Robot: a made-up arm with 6 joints. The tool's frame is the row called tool. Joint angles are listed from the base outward.
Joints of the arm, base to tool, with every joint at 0 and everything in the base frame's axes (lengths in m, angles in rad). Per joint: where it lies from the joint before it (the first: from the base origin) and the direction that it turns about. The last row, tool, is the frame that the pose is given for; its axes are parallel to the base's.
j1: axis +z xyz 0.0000 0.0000 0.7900
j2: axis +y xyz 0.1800 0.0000 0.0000
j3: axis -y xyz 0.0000 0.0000 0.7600
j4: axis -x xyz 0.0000 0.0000 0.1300
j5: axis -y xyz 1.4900 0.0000 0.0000
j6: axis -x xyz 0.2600 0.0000 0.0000
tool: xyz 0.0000 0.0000 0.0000
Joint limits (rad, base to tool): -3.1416..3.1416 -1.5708..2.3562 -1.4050..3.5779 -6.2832..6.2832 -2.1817..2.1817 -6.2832..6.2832
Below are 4 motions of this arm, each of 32 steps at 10 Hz.
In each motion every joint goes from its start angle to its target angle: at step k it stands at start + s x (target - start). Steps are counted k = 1, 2, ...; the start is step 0. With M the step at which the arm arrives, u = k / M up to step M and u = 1 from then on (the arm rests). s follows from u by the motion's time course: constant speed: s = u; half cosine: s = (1 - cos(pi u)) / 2; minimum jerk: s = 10 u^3 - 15 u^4 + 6 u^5.
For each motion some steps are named. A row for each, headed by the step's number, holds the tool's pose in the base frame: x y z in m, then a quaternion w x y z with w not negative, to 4 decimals.
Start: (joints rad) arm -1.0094 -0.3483 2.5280 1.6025 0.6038 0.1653
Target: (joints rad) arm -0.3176 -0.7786 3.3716 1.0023 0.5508 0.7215
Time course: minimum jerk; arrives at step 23
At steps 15, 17, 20, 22, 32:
15: -1.2448 0.7870 0.1207 0.6230 -0.0641 0.5191 0.5816
17: -1.1442 0.6111 -0.0690 0.6310 -0.1594 0.4959 0.5750
20: -1.0281 0.4745 -0.2031 0.6351 -0.2357 0.4693 0.5664
22: -1.0046 0.4516 -0.2245 0.6357 -0.2489 0.4639 0.5646
32: -1.0036 0.4506 -0.2254 0.6357 -0.2495 0.4637 0.5645

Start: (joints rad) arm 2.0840 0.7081 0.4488 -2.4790 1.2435 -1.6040
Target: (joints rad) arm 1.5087 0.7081 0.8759 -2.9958 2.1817 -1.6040
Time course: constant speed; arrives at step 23
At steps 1, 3, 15, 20, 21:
1: -0.8890 1.9917 0.9265 0.1376 0.8442 0.2780 -0.4371
3: -0.7910 2.0247 0.9762 0.1293 0.8511 0.2250 -0.4564
15: -0.2089 2.0842 1.2881 0.1012 0.8123 -0.0634 -0.5708
20: 0.0221 2.0447 1.4265 0.1006 0.7653 -0.1591 -0.6155
21: 0.0671 2.0325 1.4547 0.1013 0.7545 -0.1761 -0.6241

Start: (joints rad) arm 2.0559 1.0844 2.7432 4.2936 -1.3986 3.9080
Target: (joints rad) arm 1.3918 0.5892 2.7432 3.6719 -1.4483 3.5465
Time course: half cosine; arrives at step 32
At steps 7, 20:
7: -0.3520 0.2424 2.6636 0.2226 0.3839 -0.8245 -0.3511
20: -0.1640 -0.2410 2.6019 0.0854 0.4183 -0.8167 -0.3882

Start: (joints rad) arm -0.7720 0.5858 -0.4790 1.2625 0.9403 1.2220
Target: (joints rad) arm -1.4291 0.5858 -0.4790 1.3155 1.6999 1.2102
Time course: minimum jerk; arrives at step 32
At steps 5, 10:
5: 1.2441 -0.9700 0.0843 0.6113 -0.7604 0.0424 0.2154
10: 1.1483 -1.0707 0.1079 0.6307 -0.7568 0.0257 0.1694

